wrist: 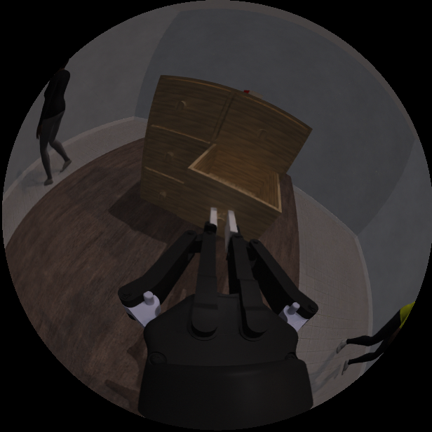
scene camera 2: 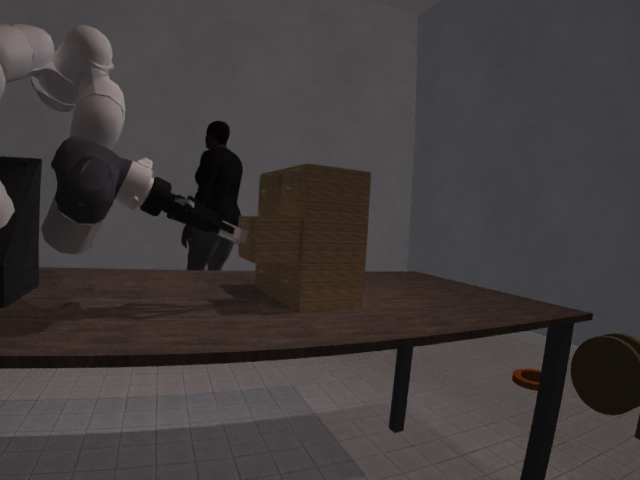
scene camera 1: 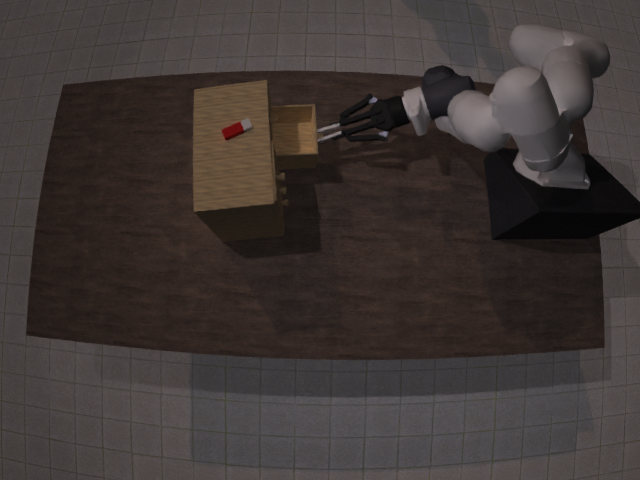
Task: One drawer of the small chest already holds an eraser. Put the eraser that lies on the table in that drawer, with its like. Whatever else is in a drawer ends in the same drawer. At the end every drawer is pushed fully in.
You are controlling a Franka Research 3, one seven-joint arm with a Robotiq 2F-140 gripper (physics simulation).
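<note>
The small wooden chest (scene camera 1: pixel 232 175) (scene camera 2: pixel 336 237) (wrist: pixel 175 120) stands on the table. Its middle drawer in the right column of the wrist view (wrist: pixel 250 202), also seen in scene camera 1 (scene camera 1: pixel 295 131) and scene camera 2 (scene camera 2: pixel 247 252), is pulled well out. No object shows on the visible part of its floor. My gripper (scene camera 1: pixel 318 134) (scene camera 2: pixel 241 236) (wrist: pixel 220 217) is shut on this drawer's knob, at its front. A red and white eraser (scene camera 1: pixel 236 129) (wrist: pixel 246 92) lies on top of the chest. The other drawer fronts that show look shut; the lower right one is largely hidden.
The dark wooden table (scene camera 1: pixel 387 289) (scene camera 2: pixel 155 330) reaches past the chest on all sides. The arm's black base (scene camera 1: pixel 522 211) stands at the table's right end in scene camera 1. A person (scene camera 2: pixel 219 175) (wrist: pixel 55 110) stands beyond the table.
</note>
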